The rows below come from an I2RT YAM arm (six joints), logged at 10 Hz.
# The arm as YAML. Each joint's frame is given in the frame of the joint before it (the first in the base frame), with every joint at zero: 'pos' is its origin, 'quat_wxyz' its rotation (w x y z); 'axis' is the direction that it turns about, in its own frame. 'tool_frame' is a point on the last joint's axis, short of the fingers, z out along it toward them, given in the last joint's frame.
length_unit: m
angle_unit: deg
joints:
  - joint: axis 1
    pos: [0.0, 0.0, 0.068]
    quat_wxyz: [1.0, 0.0, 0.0, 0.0]
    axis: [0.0, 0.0, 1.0]
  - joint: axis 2
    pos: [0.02, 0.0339, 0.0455]
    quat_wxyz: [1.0, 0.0, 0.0, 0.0]
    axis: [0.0, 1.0, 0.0]
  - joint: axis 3
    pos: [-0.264, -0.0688, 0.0]
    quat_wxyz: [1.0, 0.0, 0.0, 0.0]
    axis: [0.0, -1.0, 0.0]
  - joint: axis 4
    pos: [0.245, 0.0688, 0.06]
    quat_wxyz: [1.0, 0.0, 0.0, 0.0]
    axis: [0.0, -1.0, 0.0]
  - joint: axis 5
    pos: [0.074, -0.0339, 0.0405]
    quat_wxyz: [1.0, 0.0, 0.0, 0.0]
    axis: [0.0, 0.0, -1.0]
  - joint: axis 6
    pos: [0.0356, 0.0, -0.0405]
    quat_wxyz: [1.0, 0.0, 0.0, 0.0]
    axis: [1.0, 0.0, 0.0]
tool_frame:
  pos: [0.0, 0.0, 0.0]
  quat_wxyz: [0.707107, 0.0, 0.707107, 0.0]
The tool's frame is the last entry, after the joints.
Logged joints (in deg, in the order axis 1, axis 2, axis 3, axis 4, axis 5, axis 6), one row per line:
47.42, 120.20, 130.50, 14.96, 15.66, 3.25
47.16, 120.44, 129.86, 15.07, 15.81, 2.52
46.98, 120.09, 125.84, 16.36, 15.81, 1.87
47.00, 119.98, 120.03, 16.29, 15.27, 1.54
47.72, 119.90, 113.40, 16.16, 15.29, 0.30
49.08, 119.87, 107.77, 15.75, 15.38, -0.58
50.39, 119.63, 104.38, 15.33, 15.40, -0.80
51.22, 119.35, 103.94, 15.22, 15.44, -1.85
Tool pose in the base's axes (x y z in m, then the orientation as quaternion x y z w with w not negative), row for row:
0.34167, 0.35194, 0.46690, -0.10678, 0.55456, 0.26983, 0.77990
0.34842, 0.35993, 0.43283, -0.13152, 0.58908, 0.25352, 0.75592
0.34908, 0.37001, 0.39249, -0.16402, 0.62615, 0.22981, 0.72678
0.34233, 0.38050, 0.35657, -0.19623, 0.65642, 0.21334, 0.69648
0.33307, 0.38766, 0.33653, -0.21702, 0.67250, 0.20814, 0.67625
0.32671, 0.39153, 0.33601, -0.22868, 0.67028, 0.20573, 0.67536
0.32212, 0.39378, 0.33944, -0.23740, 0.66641, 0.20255, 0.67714
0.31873, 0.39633, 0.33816, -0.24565, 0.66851, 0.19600, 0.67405
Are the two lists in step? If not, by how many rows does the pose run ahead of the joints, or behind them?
The pose runs 2 rows ahead of the joints: the pose in row i belongs to the joints in row i + 2.
